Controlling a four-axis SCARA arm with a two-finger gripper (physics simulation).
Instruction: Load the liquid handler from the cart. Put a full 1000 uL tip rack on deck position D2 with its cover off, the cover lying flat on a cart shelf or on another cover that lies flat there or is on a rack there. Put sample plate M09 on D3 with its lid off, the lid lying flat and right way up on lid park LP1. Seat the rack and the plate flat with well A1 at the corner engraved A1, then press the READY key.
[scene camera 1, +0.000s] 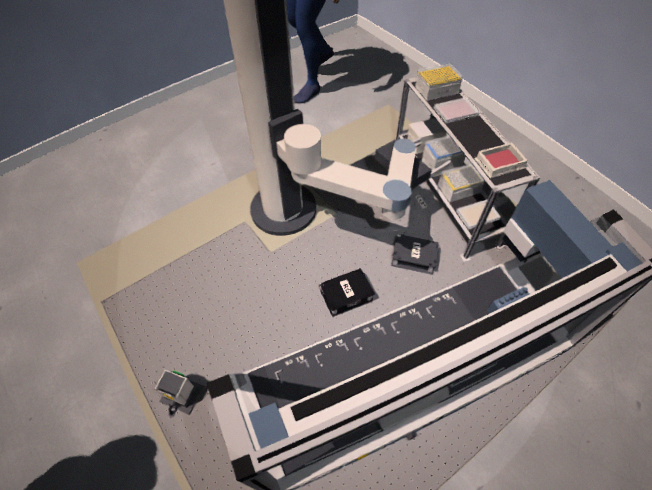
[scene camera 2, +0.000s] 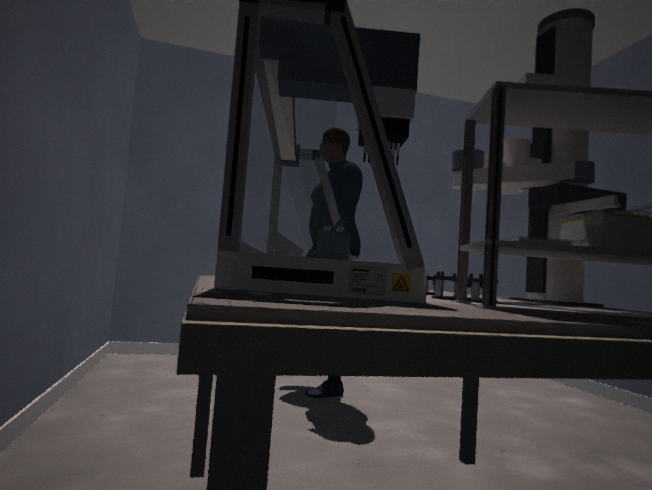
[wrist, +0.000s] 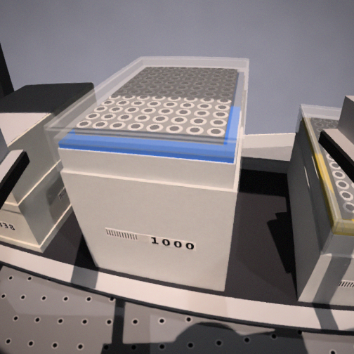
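Note:
A tip rack marked 1000 (wrist: 150, 210) (scene camera 1: 441, 153), with a blue band and its clear cover on, stands upright on the cart's lower shelf (wrist: 265, 220). Rings fill the visible part of its top. My gripper (wrist: 172, 124) is open and empty. In the wrist view its fingers stand left and right of the rack, apart from it; their depth is hard to tell. The dark deck (scene camera 1: 477, 289) has engraved corner marks, and no rack or plate shows on its visible positions. The black lid park LP1 (scene camera 1: 404, 251) bears no lid. Plate M09 and the READY key cannot be made out.
A white box marked 838 (wrist: 25, 185) stands left of the rack, and a yellow-banded covered rack (wrist: 320, 240) right of it. The cart (scene camera 1: 490, 210) also holds labware on its top shelf. A black RG stand (scene camera 1: 334, 297) lies near the deck. A person stands behind the arm.

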